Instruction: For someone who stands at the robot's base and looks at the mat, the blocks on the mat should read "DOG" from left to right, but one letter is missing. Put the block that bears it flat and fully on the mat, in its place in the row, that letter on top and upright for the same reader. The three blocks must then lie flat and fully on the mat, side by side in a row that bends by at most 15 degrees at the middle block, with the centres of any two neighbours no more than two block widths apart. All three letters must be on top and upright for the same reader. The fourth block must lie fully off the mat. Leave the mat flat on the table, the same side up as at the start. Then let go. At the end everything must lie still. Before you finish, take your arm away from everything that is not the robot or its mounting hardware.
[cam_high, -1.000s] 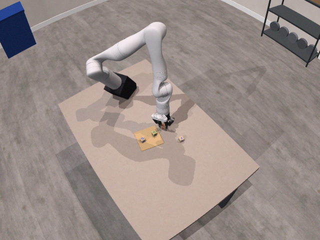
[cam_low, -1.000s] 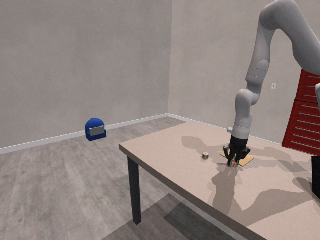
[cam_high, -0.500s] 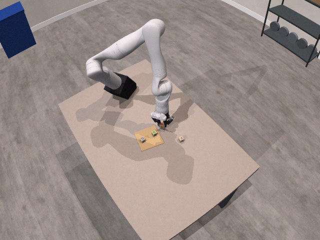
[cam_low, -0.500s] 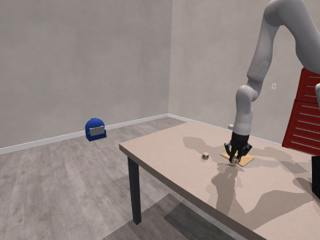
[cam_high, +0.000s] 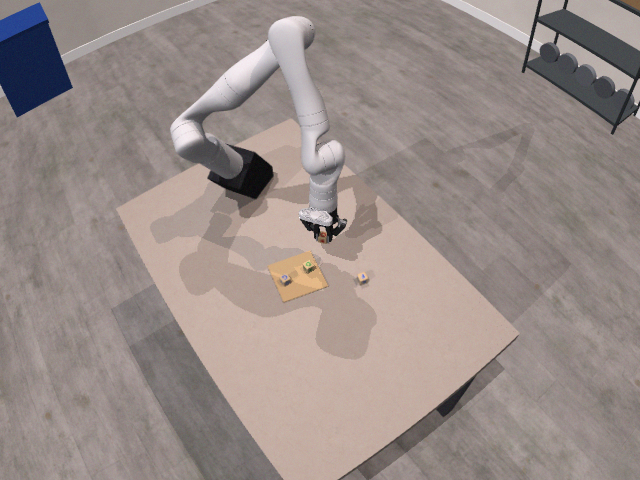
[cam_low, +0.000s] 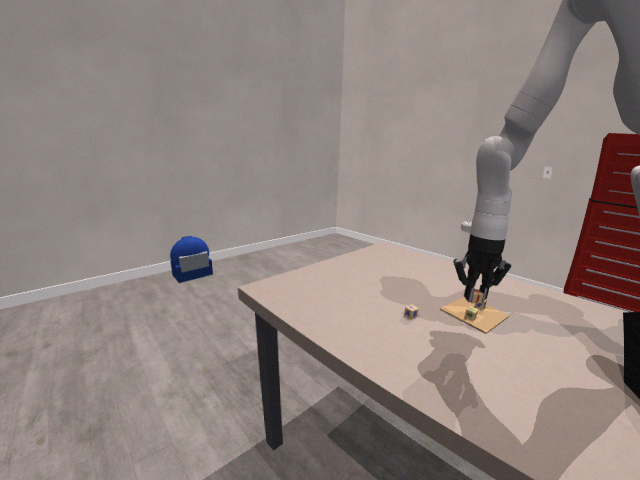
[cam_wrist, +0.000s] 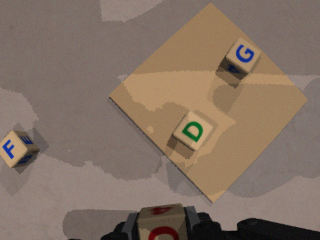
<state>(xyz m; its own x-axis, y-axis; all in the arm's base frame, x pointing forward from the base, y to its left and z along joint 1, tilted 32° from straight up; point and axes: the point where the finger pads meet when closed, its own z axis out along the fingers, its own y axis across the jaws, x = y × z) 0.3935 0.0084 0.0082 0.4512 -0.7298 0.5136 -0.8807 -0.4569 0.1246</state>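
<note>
Right now the tan mat is 10 cm to the right of my hand, 10 cm below it and 1 cm behind it. From my hand the other things lie so: block 14 cm ahead, 9 cm below, 1 cm to the left.
</note>
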